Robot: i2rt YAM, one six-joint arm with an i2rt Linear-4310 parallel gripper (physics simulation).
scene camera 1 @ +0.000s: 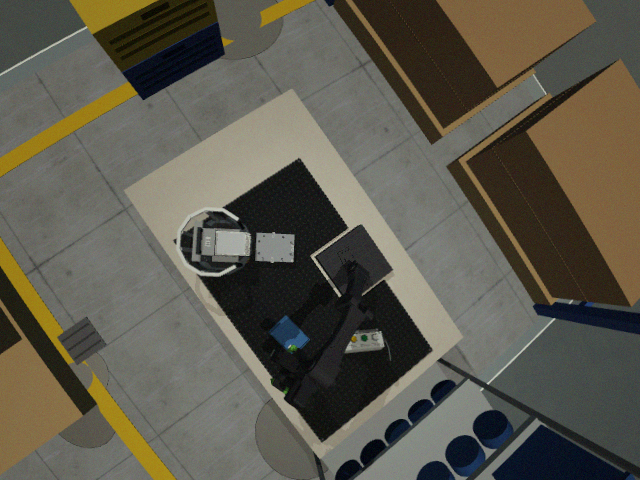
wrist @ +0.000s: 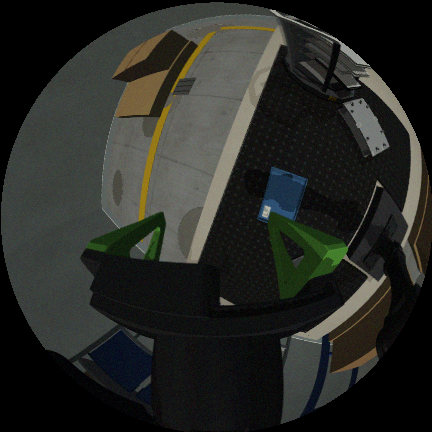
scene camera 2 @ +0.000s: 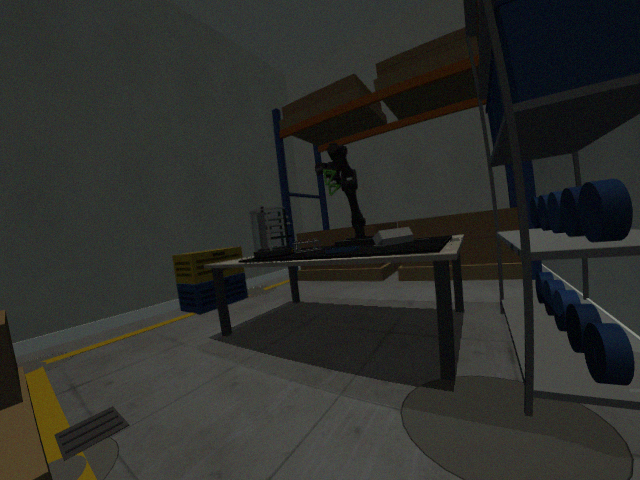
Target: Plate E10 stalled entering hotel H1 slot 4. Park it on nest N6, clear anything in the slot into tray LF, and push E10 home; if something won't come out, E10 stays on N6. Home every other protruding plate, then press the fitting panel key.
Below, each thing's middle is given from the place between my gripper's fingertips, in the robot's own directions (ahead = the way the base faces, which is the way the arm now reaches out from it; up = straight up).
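The blue pad [wrist: 283, 193] is the one to start with: my hand is 6 cm past it and 31 cm above it. Counted from my hand, the slotted plate rack [scene camera 1: 195, 245] is 16 cm below and 49 cm to the right. Going by their middles, the blue pad is the nearest to my hand of the things named here.
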